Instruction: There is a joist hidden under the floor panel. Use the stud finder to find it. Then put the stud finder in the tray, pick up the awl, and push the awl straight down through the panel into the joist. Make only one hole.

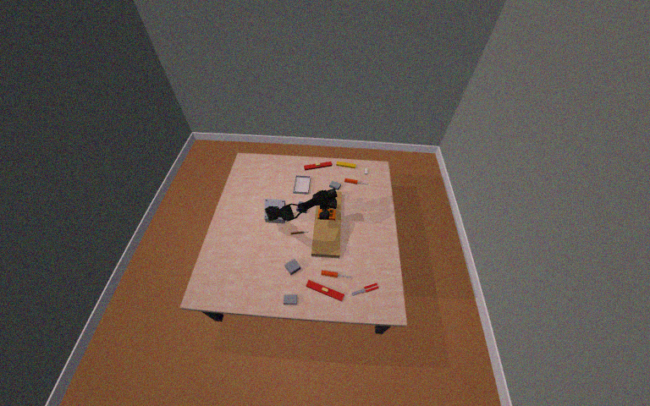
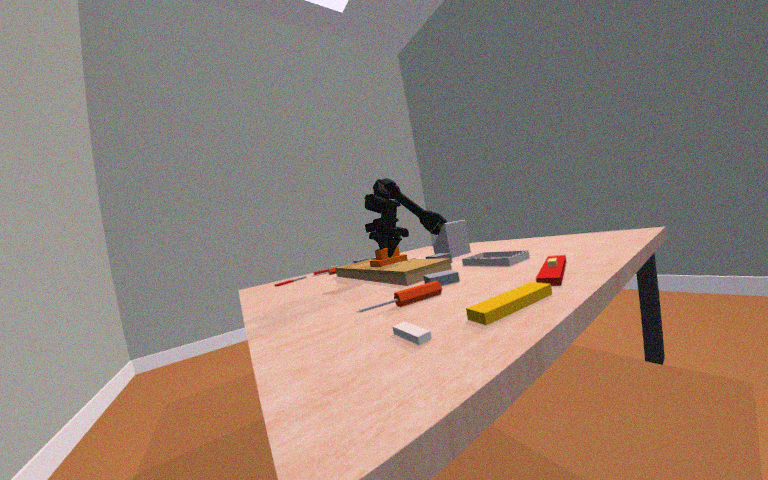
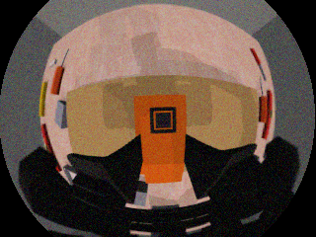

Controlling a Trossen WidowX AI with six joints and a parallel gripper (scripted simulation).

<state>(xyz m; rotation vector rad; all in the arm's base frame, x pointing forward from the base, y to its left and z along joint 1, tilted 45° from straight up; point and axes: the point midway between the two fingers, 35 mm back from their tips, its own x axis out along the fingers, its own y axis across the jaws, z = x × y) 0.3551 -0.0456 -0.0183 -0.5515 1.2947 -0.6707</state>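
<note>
The grey tray lies 320 mm to the left of my gripper tip, 170 mm behind it and 50 mm below it. Round my gripper tip: square indicator (30 mm above, 20 mm ahead); stud finder (20 mm above, 10 mm ahead); awl (190 mm behind, 100 mm to the right, 60 mm below).
</note>
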